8 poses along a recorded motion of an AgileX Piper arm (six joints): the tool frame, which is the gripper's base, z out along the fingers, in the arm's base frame.
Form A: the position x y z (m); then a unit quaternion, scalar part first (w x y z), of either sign.
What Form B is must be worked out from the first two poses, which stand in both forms.
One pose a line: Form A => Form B
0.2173, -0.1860, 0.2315, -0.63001, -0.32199, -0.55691, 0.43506 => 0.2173, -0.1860, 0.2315, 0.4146, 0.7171, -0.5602, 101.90
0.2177, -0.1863, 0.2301, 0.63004, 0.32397, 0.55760, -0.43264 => 0.2177, -0.1863, 0.2301, 0.4172, 0.7180, -0.5571, 101.89
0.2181, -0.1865, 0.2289, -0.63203, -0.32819, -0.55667, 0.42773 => 0.2181, -0.1865, 0.2289, 0.4235, 0.7183, -0.5519, 101.60
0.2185, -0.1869, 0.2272, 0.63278, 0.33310, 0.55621, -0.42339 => 0.2185, -0.1869, 0.2272, 0.4302, 0.7183, -0.5468, 101.49
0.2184, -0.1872, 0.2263, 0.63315, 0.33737, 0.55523, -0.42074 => 0.2184, -0.1872, 0.2263, 0.4359, 0.7173, -0.5436, 101.43
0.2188, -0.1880, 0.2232, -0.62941, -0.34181, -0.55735, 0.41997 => 0.2188, -0.1880, 0.2232, 0.4399, 0.7172, -0.5404, 101.99
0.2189, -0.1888, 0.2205, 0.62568, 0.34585, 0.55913, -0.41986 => 0.2189, -0.1888, 0.2205, 0.4434, 0.7168, -0.5382, 102.54
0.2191, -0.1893, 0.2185, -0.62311, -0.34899, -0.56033, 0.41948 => 0.2191, -0.1893, 0.2185, 0.4462, 0.7164, -0.5363, 102.91
